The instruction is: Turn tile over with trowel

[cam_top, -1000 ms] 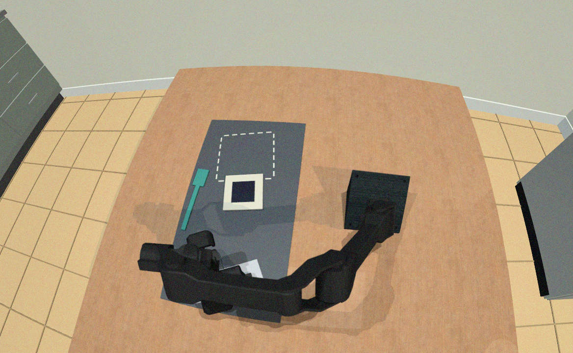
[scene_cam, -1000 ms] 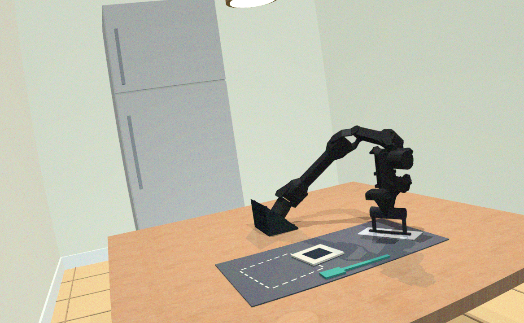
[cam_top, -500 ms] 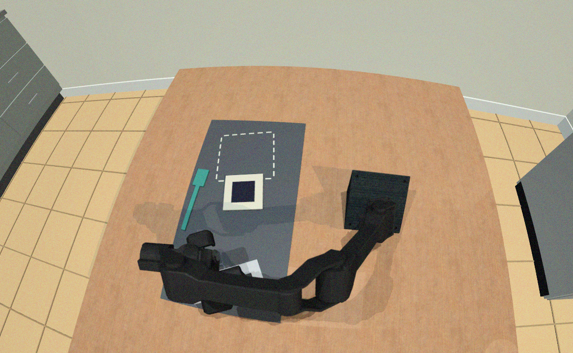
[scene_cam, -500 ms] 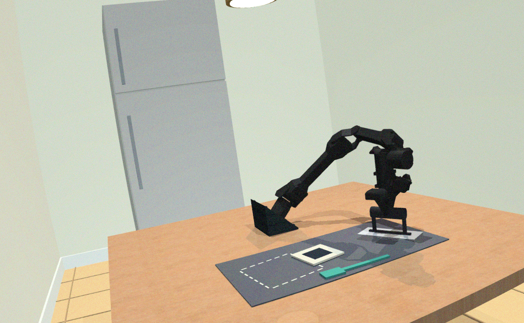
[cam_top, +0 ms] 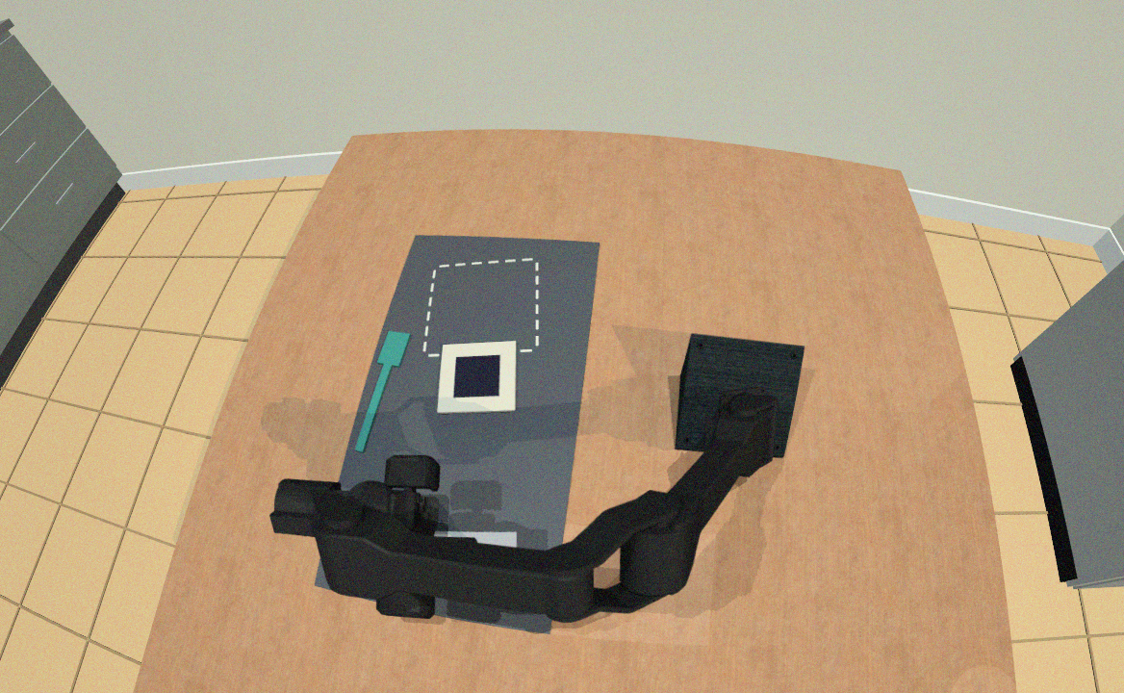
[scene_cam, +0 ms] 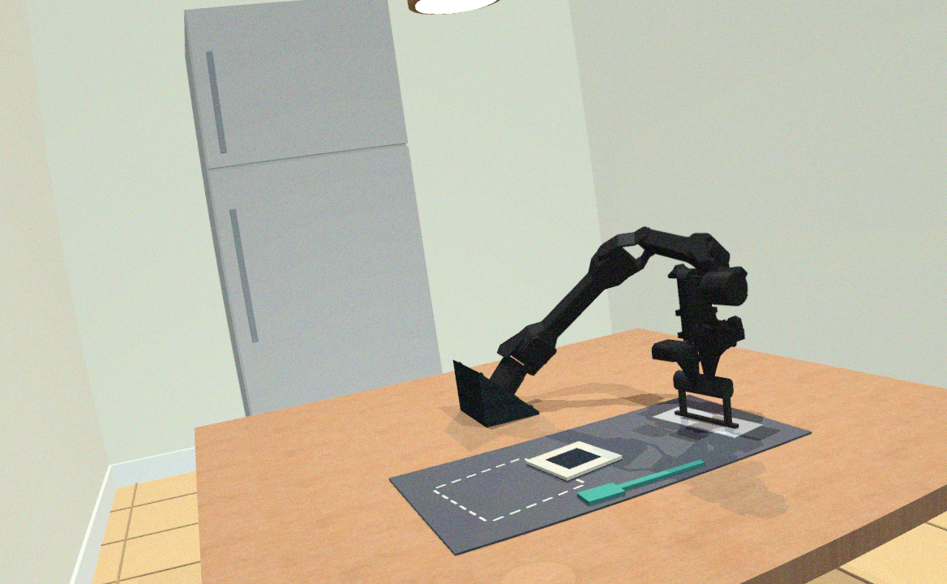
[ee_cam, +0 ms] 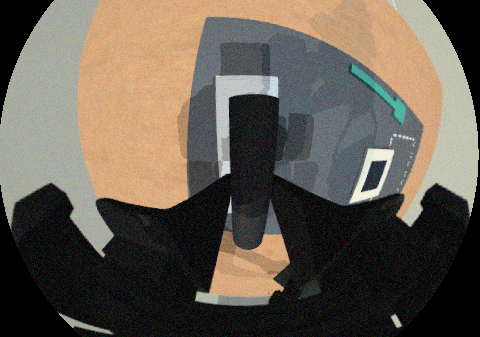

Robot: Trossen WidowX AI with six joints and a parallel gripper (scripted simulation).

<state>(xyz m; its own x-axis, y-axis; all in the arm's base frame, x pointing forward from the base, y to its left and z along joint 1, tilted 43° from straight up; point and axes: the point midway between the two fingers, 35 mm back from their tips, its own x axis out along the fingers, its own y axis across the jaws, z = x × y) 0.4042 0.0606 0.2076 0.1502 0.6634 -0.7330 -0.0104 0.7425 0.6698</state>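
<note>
The trowel is 2 cm ahead of my gripper tip and 3 cm below it. Round my gripper tip: teal flat tool: 11 cm ahead, 28 cm to the right, 6 cm below; cream tile: 4 cm behind, 28 cm to the right, 6 cm below; grey mat: 2 cm behind, 24 cm to the right, 8 cm below.
</note>
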